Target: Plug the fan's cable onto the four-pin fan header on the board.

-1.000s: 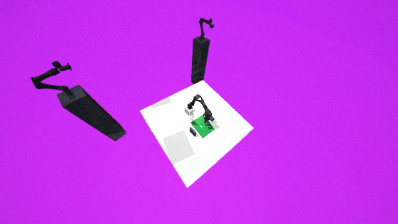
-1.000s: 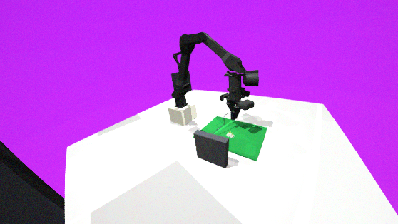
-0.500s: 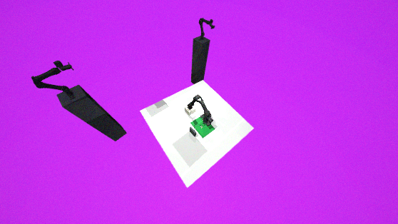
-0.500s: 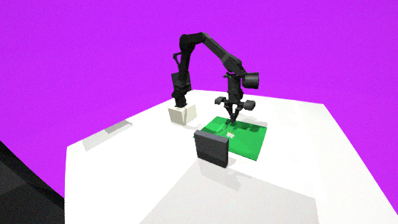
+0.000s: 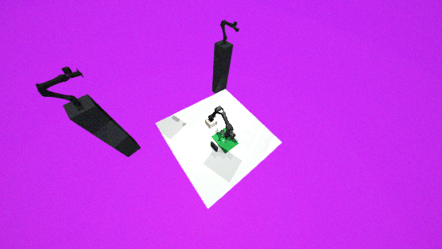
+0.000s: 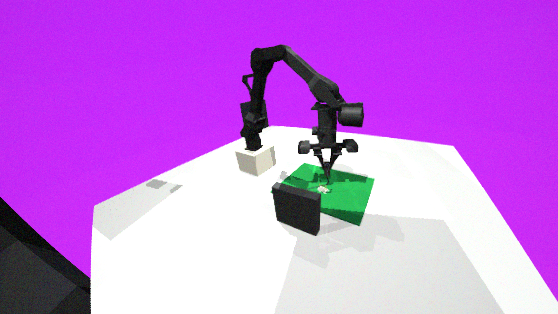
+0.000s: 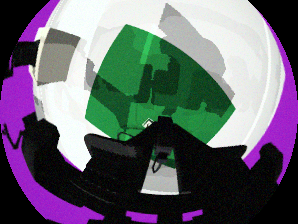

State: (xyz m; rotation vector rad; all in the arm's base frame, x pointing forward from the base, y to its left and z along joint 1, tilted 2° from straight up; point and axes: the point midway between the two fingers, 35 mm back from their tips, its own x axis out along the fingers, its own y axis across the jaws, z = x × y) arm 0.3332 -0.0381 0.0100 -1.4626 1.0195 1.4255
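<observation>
Now: the green board 80 mm below my gripper tip and 10 mm to the right of it. The rest, counted from my gripper tip: dark fan: 200 mm to the right, 30 mm behind; fan plug: 10 mm to the right, 10 mm above.
</observation>
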